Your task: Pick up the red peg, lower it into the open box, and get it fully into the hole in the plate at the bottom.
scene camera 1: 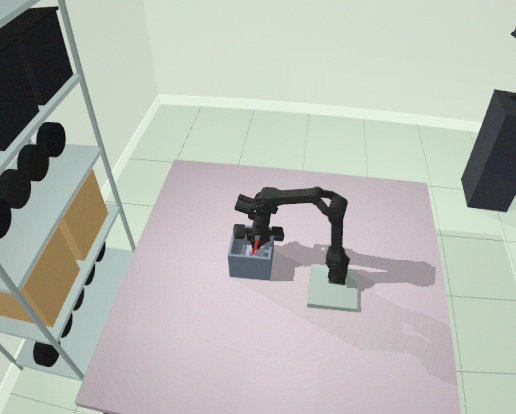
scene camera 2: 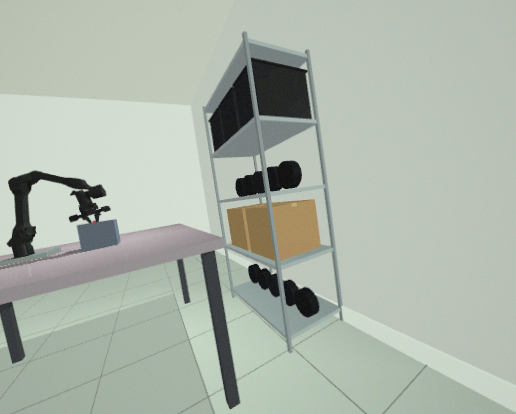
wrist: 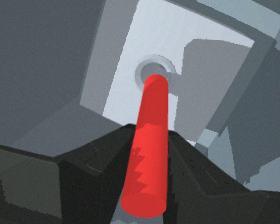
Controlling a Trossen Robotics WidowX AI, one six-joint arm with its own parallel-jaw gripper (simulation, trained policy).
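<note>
Scene camera 1 shows the gripper [scene camera 1: 255, 248] together with a grey-blue box [scene camera 1: 242, 266]. In scene camera 2 the box [scene camera 2: 96, 235] appears again. The wrist view takes in the gripper [wrist: 149, 136], a red peg [wrist: 145, 187] and the box [wrist: 52, 52].
</note>
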